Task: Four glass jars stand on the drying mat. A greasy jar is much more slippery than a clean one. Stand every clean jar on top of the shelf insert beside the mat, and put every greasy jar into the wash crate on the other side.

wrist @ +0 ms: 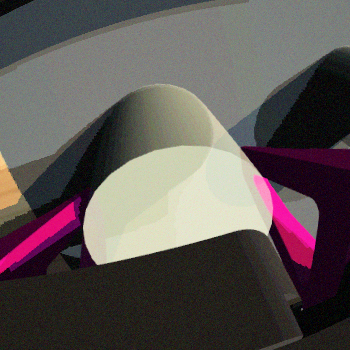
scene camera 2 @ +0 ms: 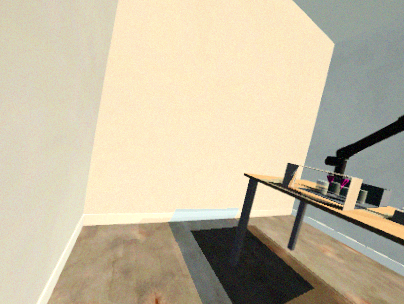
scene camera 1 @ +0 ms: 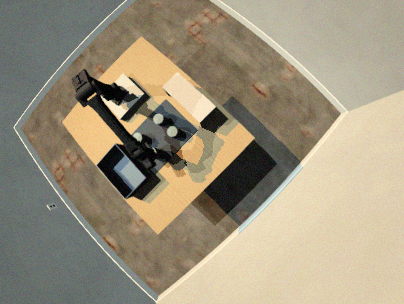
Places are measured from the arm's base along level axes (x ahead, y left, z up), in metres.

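Pixels of known places: gripper, between the fingertips: (wrist: 168,179) (scene camera 2: 334,187) (scene camera 1: 152,153); arm's base, origin of its link: (scene camera 1: 118,95).
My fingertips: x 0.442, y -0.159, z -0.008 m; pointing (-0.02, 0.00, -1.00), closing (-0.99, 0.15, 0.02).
Ahead of a thing's pixels: the offset from my fingertips to its top centre. "spot": to the spot under its first point. Level surfaces: height alone.
My gripper (scene camera 1: 149,156) (scene camera 2: 337,182) (wrist: 168,179) is shut on a pale, cloudy glass jar {dx +0.000, dy +0.001, dz +0.034 m} (scene camera 2: 335,189) (wrist: 175,210). The jar is upright between the magenta fingers and seems to be at mat level; whether its base touches is unclear. The arm hides it in scene camera 1. Three other jars {dx -0.095, dy +0.195, dz +0.034 m} (scene camera 1: 158,119) {dx +0.027, dy +0.184, dz +0.034 m} (scene camera 1: 172,131) {dx -0.133, dy +0.019, dz +0.034 m} (scene camera 1: 138,136) stand on the dark grey drying mat {dz -0.050 m} (scene camera 1: 165,107). The shelf insert {dx -0.005, dy +0.403, dz +0.108 m} (scene camera 1: 187,95) (scene camera 2: 353,192), pale on top, stands to the mat's upper right. The black wash crate {dx -0.088, dy -0.211, dz +0.068 m} (scene camera 1: 114,172) stands on the opposite side. Grease cannot be told by sight.
Another jar {spot: dx -0.100, dy +0.020, dz -0.049 m} (wrist: 307,105) stands close to the held jar, at the upper right in the wrist view. A white-topped dark box (scene camera 1: 125,82) is beside the arm's base. The wooden table {dz -0.052 m} (scene camera 1: 159,215) (scene camera 2: 260,178) has an edge beyond the crate and the gripper.
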